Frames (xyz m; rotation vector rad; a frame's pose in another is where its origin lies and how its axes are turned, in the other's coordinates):
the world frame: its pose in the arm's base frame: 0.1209 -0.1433 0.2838 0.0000 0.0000 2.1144
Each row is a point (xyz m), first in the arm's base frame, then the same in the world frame.
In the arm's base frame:
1: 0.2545 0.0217 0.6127
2: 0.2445 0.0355 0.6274
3: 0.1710 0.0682 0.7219
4: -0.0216 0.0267 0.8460
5: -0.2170 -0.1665 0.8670
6: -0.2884 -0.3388 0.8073
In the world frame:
1: 0.0721 -0.1997 0.3289
2: 0.0891 -0.1983 0.3436
3: 0.1551 -0.1523 0.4381
4: 0.2192 0.0340 0.5622
5: 0.1549 0.3012 0.5832
6: 0.0444 0.4514 0.5235

